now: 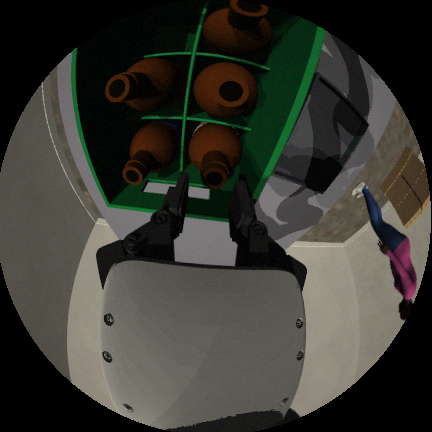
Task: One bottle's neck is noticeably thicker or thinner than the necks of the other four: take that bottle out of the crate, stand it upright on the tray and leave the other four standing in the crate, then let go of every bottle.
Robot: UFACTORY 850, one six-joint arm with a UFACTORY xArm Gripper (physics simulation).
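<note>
A green divided crate point(280, 75) holds brown bottles: front right point(215, 145), front left point(151, 145), middle left point(157, 82), middle right point(207, 90) and far right point(230, 32). The outer bottles look tilted by the lens. The far right bottle's neck looks broad, but the differing angles do not let me compare all necks surely. My gripper point(210, 188) is partly open, with nothing held. Its fingertips appear on either side of the front right bottle's neck; the height gap is unclear. A dark rectangular tray point(320, 120) lies right of the crate, partly in shadow.
Green dividers point(186, 105) separate the bottles. The crate's front rim point(150, 210) runs below the fingertips. A cardboard box point(407, 185) and a person in a pink top point(402, 265) show beyond the table at the right.
</note>
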